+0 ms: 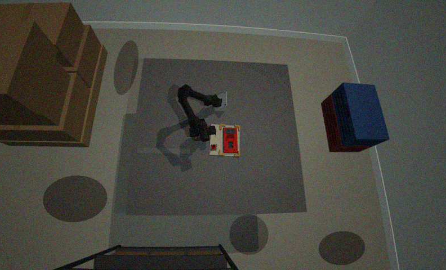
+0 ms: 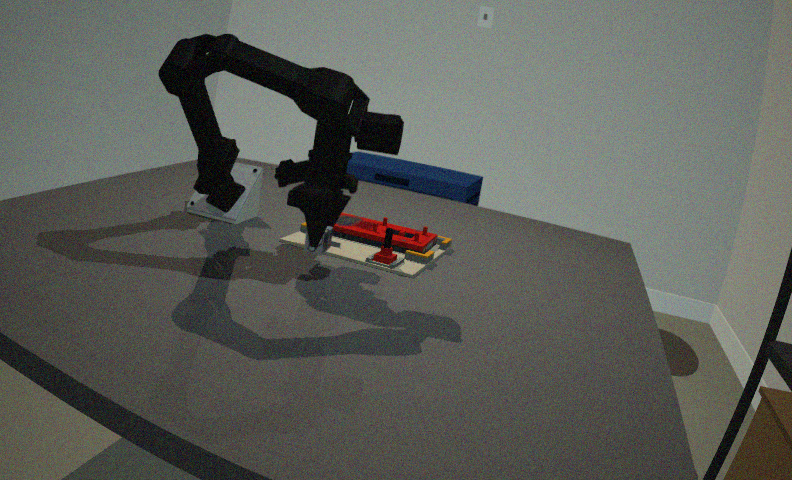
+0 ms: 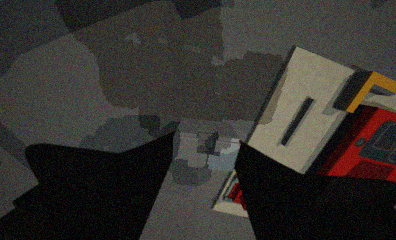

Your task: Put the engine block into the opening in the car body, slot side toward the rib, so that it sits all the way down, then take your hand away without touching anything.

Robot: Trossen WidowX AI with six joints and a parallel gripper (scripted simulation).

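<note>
Now: the dark post 7 cm ahead of my gripper tip and 10 cm to the left of it. The rest, counted from my gripper tip: grey engine block: 1 cm above.
</note>
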